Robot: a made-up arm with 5 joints.
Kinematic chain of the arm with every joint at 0, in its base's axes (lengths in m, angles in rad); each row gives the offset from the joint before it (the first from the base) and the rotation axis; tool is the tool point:
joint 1: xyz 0 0 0.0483 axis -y
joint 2: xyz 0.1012 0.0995 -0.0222 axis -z
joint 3: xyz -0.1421 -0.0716 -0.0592 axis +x
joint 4: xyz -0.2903 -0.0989 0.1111 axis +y
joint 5: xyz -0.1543 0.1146 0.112 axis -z
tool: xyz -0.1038 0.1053 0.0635
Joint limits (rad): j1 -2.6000..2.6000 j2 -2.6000..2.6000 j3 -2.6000..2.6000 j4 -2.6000..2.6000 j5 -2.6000..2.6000
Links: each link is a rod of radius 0.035 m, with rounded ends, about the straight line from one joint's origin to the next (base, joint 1, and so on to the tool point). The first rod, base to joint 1, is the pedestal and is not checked.
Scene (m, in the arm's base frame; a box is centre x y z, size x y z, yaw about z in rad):
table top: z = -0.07
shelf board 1: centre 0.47 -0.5 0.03 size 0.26 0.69 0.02 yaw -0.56
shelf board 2: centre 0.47 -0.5 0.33 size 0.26 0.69 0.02 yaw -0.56
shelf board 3: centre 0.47 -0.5 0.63 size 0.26 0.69 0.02 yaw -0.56
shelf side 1: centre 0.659 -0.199 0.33 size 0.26 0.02 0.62 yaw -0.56
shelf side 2: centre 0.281 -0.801 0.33 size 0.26 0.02 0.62 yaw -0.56
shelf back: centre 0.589 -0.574 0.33 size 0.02 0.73 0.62 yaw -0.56
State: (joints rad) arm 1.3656 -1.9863 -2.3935 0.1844 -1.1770
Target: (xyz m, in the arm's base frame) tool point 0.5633 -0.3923 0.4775
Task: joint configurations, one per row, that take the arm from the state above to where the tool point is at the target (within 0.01 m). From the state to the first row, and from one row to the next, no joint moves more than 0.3 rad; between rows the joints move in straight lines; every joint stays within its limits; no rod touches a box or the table.
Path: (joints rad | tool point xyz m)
1: 1.4808 -2.1023 -2.2160 0.4597 -1.3742 | 0.2783 -0.5631 0.1889
2: 1.5961 -2.2183 -2.0385 0.7349 -1.5714 | 0.1864 -0.5095 0.1900
3: 1.7627 -2.4092 -2.3192 1.0259 -1.3588 | 0.2863 -0.4051 0.3297
4: 1.9293 -2.6000 -2.6000 1.3170 -1.1462 | 0.3081 -0.2323 0.4775
5: 1.7415 -2.5840 -2.6000 1.0268 -1.1133 | 0.3850 -0.2908 0.4902
6: 1.5538 -2.5679 -2.6000 0.7367 -1.0804 | 0.4525 -0.3395 0.4937
7: 1.3660 -2.5519 -2.6000 0.4465 -1.0475 | 0.5116 -0.3743 0.4895
8: 1.1783 -2.5359 -2.6000 0.1564 -1.0147 | 0.5633 -0.3923 0.4775

